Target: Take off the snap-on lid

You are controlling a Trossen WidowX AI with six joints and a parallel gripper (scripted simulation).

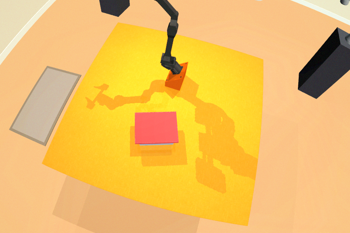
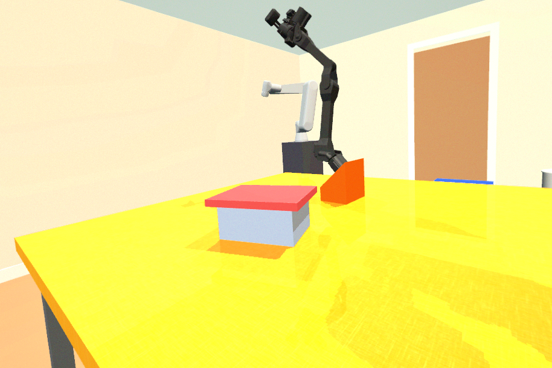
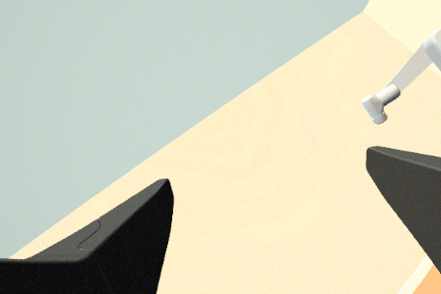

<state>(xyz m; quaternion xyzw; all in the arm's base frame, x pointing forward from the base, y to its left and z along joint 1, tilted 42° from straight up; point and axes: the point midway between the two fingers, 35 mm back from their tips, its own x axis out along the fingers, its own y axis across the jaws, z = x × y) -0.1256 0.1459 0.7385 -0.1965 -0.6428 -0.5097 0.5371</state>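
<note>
The red lid lies 490 mm ahead of my gripper tip, 460 mm to the left of it and 680 mm below it. The rest, counted from my gripper tip: pale blue storage box: 490 mm ahead, 460 mm to the left, 730 mm below.
</note>
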